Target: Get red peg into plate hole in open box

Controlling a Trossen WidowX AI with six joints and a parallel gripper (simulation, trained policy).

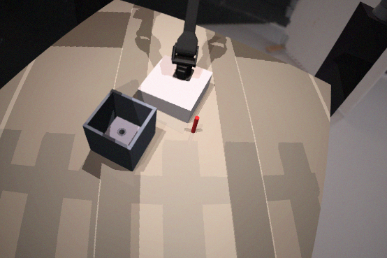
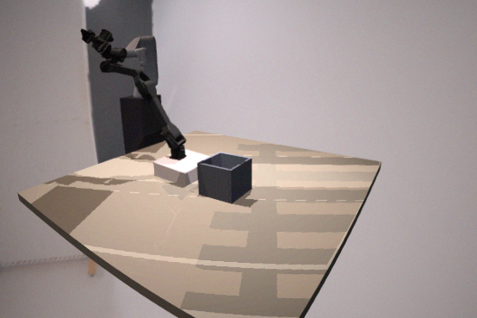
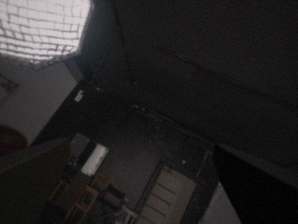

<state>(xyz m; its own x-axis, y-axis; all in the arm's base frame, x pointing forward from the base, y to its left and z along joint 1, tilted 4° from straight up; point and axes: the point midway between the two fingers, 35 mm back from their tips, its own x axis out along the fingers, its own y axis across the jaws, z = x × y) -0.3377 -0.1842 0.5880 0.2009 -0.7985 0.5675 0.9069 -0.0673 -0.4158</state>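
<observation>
The red peg lies 48 cm ahead of my gripper tip, 35 cm to the left of it and 64 cm below it. From my gripper tip the other things lie so: pale plate 62 cm ahead, 15 cm to the left, 64 cm below.
</observation>
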